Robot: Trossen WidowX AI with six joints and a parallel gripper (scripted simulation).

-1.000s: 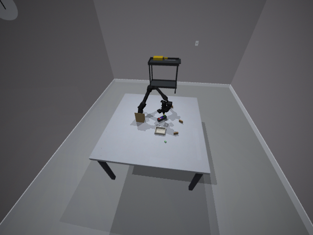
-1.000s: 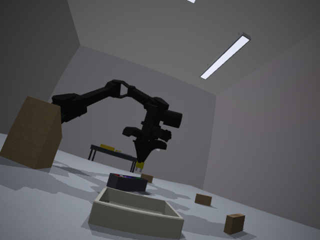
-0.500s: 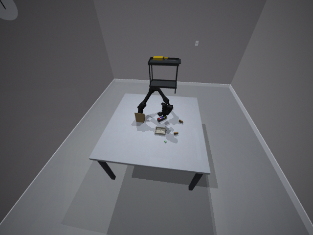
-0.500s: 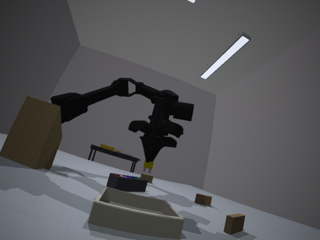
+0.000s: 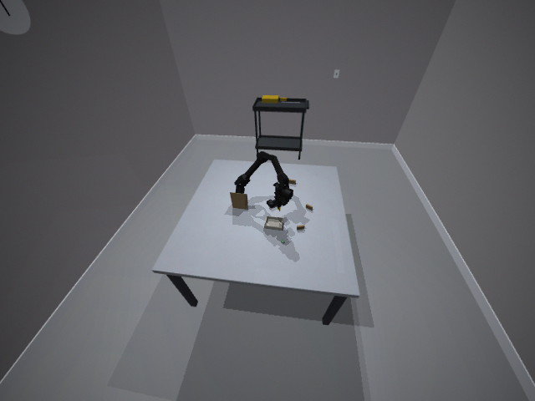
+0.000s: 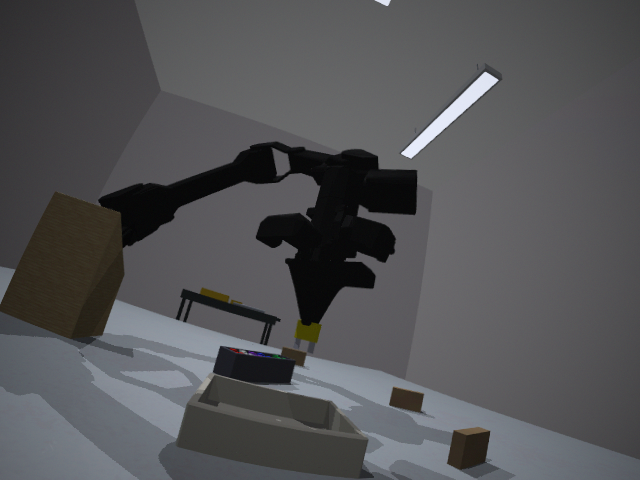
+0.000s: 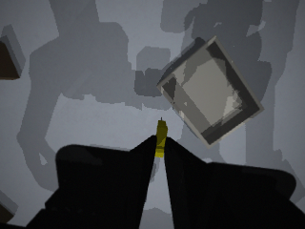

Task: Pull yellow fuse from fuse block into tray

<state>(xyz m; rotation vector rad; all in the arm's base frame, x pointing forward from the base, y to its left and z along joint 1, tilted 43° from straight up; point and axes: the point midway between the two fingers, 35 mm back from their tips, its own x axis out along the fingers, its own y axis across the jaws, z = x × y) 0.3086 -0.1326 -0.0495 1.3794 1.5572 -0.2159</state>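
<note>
The tray lies 4 cm behind my gripper tip, 7 cm to the right of it and 10 cm below it. From my gripper tip the other things lie so: yellow fuse: 1 cm below.
</note>
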